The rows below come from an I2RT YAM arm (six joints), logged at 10 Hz.
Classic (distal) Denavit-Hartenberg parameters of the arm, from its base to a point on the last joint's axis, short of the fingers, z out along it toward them. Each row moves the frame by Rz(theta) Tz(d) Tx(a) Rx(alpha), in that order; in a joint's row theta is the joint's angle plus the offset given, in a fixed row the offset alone. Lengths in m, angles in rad.
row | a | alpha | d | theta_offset
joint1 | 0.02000 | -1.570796 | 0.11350 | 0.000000
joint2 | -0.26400 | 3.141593 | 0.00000 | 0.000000
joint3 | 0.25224 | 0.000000 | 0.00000 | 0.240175
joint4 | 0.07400 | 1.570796 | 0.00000 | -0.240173
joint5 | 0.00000 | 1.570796 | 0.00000 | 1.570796
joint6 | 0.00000 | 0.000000 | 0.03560 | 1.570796
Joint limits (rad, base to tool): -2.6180..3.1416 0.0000..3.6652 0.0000..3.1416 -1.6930..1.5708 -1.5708..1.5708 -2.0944..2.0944
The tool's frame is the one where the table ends.
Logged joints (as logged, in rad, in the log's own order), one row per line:
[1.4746, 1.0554, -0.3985, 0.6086, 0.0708, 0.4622]
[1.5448, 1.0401, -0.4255, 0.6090, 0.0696, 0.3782]
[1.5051, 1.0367, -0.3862, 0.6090, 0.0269, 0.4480]
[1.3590, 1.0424, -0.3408, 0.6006, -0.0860, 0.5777]
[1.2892, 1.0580, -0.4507, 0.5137, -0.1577, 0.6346]
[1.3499, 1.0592, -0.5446, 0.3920, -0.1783, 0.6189]
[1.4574, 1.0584, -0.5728, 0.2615, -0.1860, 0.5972]
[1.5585, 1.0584, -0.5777, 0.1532, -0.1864, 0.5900]
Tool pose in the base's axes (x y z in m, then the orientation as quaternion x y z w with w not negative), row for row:
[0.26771, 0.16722, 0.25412, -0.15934, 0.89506, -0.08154, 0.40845]
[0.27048, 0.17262, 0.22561, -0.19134, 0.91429, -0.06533, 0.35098]
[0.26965, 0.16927, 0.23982, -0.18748, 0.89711, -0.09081, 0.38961]
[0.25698, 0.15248, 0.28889, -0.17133, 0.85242, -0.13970, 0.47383]
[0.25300, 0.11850, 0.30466, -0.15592, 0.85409, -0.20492, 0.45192]
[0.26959, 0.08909, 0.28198, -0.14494, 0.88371, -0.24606, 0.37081]
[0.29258, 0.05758, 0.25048, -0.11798, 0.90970, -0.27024, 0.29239]
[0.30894, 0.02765, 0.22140, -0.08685, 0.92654, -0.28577, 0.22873]
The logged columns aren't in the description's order. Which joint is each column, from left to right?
Columns, left to right: joint2, joint3, joint4, joint1, joint6, joint5.
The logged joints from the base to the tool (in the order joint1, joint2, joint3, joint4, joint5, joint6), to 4 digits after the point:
[0.6086, 1.4746, 1.0554, -0.3985, 0.4622, 0.0708]
[0.6090, 1.5448, 1.0401, -0.4255, 0.3782, 0.0696]
[0.6090, 1.5051, 1.0367, -0.3862, 0.4480, 0.0269]
[0.6006, 1.3590, 1.0424, -0.3408, 0.5777, -0.0860]
[0.5137, 1.2892, 1.0580, -0.4507, 0.6346, -0.1577]
[0.3920, 1.3499, 1.0592, -0.5446, 0.6189, -0.1783]
[0.2615, 1.4574, 1.0584, -0.5728, 0.5972, -0.1860]
[0.1532, 1.5585, 1.0584, -0.5777, 0.5900, -0.1864]

